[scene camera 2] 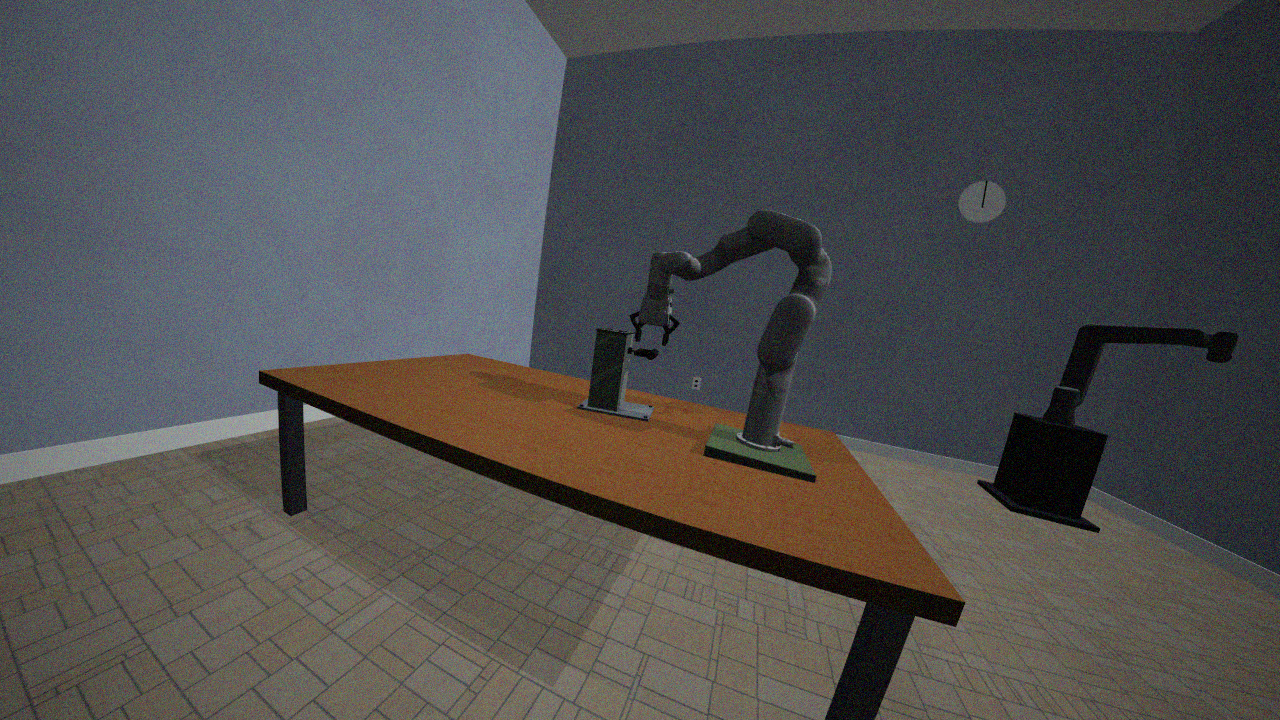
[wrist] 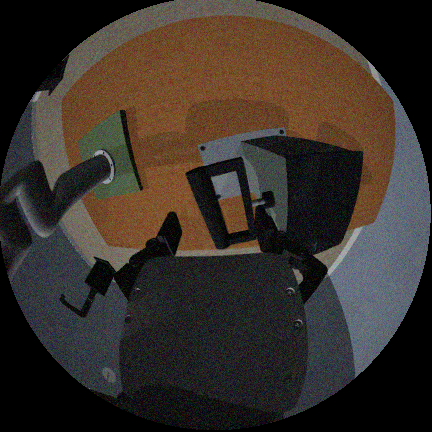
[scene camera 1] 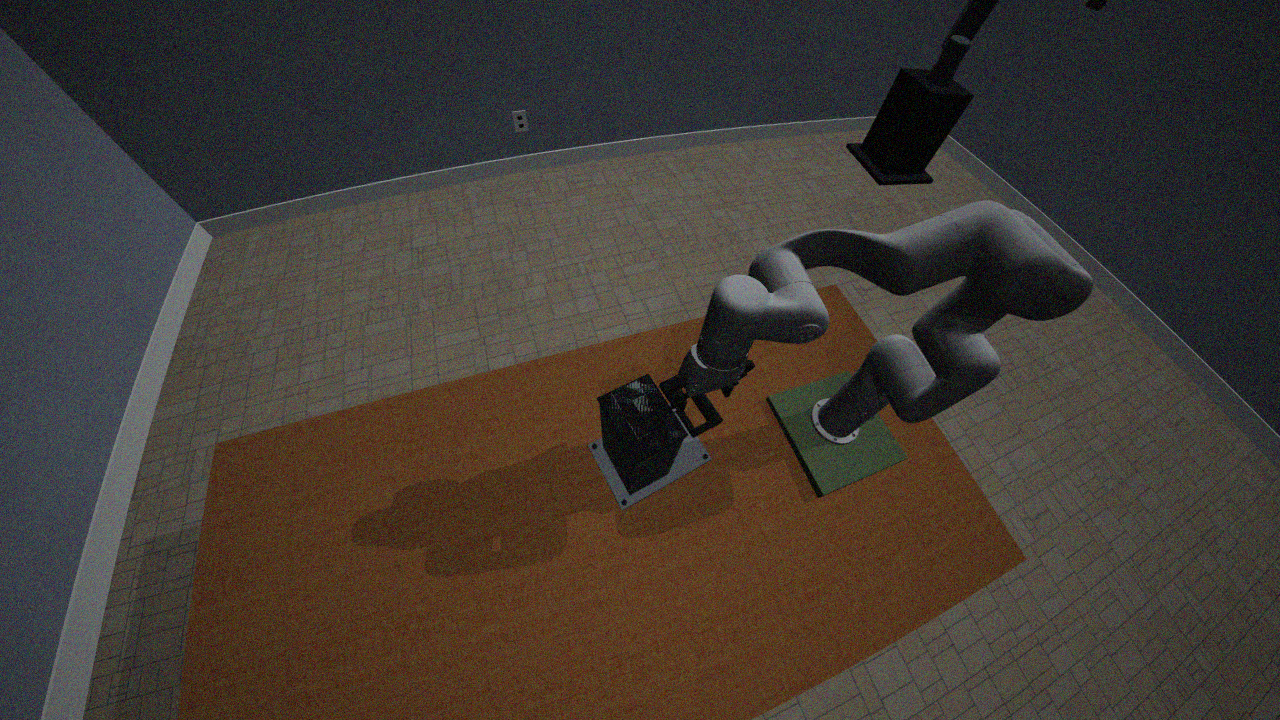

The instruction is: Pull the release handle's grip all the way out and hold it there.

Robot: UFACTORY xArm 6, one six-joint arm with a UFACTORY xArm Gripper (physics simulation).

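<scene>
The release handle point(scene camera 1: 712, 410) point(scene camera 2: 644, 352) point(wrist: 206, 210) is a black rectangular frame on the side of an upright dark box point(scene camera 1: 640, 438) point(scene camera 2: 608, 371) point(wrist: 325, 195). Its outer bar is the grip. A short stem joins its inner side to the box. My gripper point(scene camera 1: 703, 394) point(scene camera 2: 651, 340) point(wrist: 215, 218) is open and empty, pointing down just above the handle. In the wrist view the grip bar shows between the two fingers, and the right finger overlaps the inner side of the frame near the box. Contact with the handle cannot be told.
The box stands on a grey base plate point(scene camera 1: 689, 461) point(scene camera 2: 640, 411) point(wrist: 215, 152) on the orange-brown table point(scene camera 1: 402, 626) point(scene camera 2: 501, 438) point(wrist: 225, 60). The arm's green mounting plate point(scene camera 1: 859, 461) point(scene camera 2: 733, 451) point(wrist: 117, 185) is nearby. A dark robot on a pedestal point(scene camera 1: 913, 120) point(scene camera 2: 1047, 465) stands beyond the table.
</scene>
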